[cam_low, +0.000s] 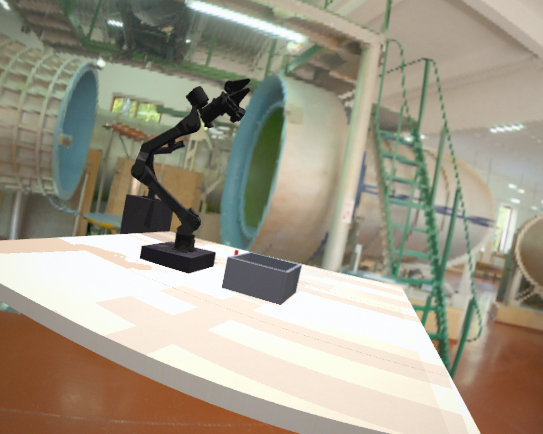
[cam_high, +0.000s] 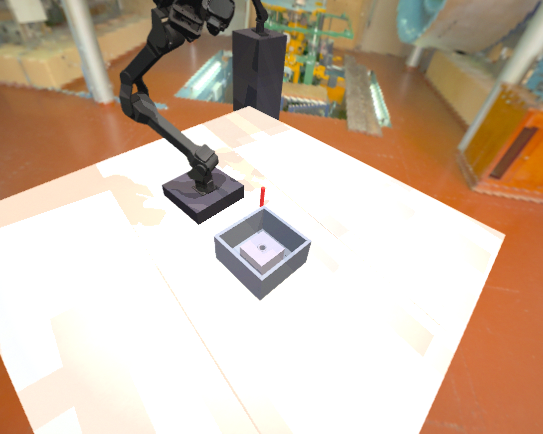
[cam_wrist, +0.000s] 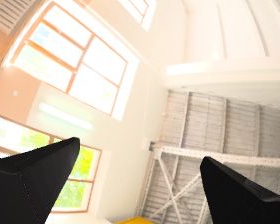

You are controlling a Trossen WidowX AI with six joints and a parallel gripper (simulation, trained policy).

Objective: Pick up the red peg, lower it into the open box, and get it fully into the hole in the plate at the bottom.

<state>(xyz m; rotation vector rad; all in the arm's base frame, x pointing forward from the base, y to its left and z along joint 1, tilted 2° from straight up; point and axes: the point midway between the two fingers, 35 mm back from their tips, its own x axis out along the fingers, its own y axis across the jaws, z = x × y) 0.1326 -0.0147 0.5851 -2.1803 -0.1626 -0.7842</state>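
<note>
The red peg is 10 mm ahead of my gripper tip, 160 mm to the left of it and 620 mm below it. Also, from my gripper tip: grey box 180 mm ahead, 10 mm to the right, 640 mm below.
</note>
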